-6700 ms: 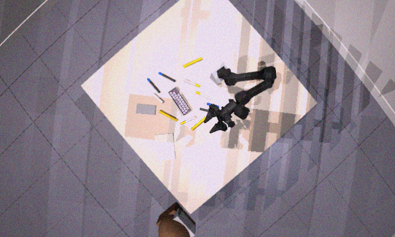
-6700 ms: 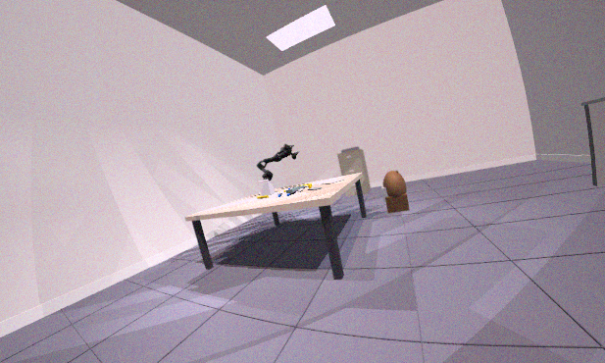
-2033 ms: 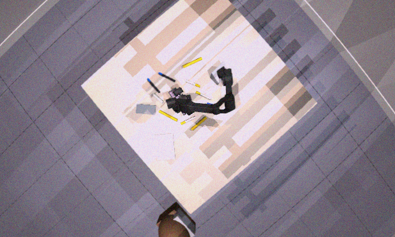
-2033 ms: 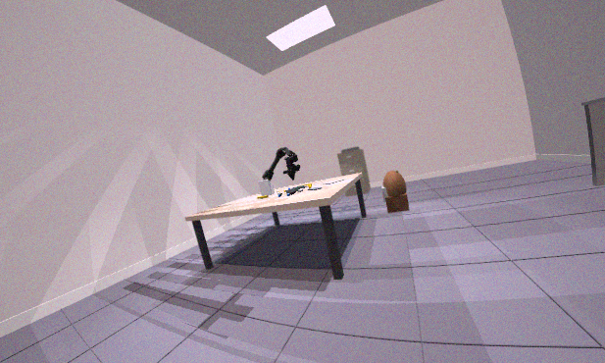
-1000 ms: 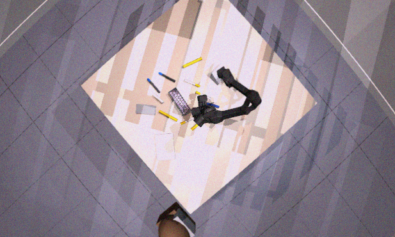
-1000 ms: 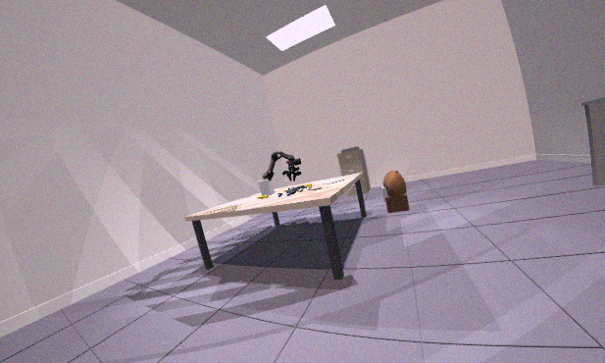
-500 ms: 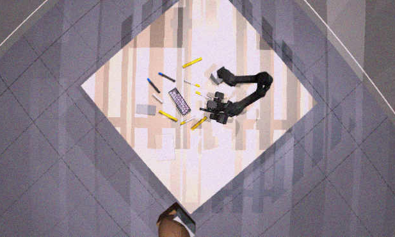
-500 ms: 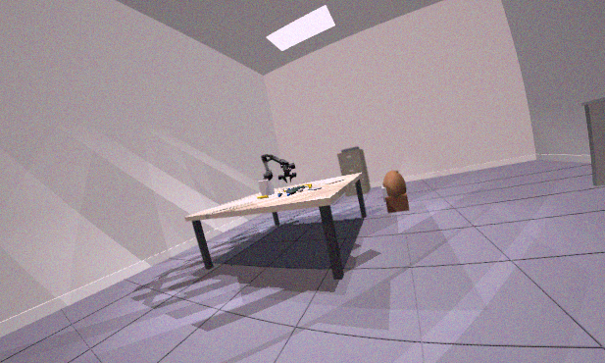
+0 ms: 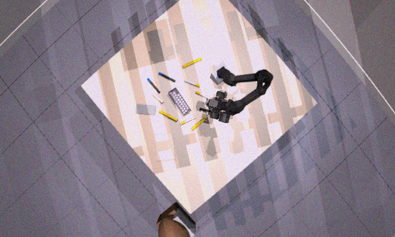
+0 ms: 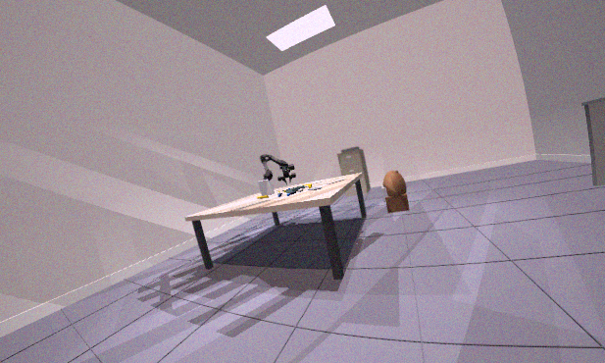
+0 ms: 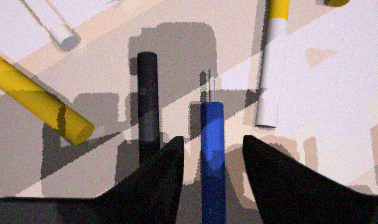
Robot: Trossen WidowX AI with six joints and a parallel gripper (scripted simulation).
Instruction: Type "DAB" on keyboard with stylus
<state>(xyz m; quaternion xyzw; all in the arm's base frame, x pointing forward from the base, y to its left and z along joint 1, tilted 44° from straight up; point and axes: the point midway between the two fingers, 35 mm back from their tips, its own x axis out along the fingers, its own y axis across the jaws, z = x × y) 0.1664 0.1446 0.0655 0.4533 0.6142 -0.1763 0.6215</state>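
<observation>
Right now the blue stylus is 50 mm below my gripper tip, 10 mm to the right of it and 10 mm ahead of it. Also, from my gripper tip: white sheet 460 mm ahead, 60 mm below, 50 mm to the left; D key 190 mm ahead, 70 mm to the right, 50 mm below; yellow marker 150 mm ahead, 60 mm to the left, 50 mm below.
</observation>
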